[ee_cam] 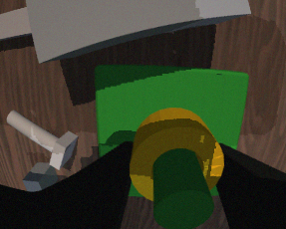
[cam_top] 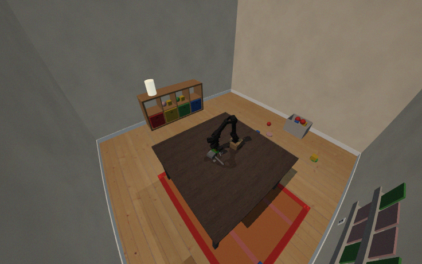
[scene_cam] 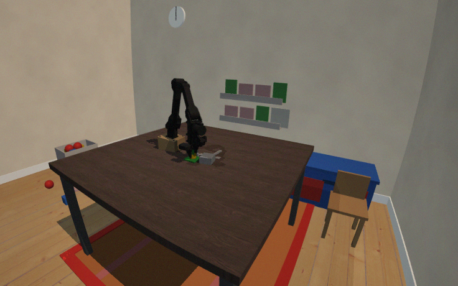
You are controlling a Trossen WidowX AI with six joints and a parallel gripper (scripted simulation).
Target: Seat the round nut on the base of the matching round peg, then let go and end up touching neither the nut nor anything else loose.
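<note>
My hand is 7 cm to the right of the grey bolt-like piece and 5 cm above it. From my hand the other things lie so: grey square tile 12 cm ahead, 10 cm to the left, 5 cm below; then small grey cube 9 cm to the left, 4 cm below, 3 cm behind; then grey block 9 cm ahead, 3 cm below, 2 cm to the left.
</note>
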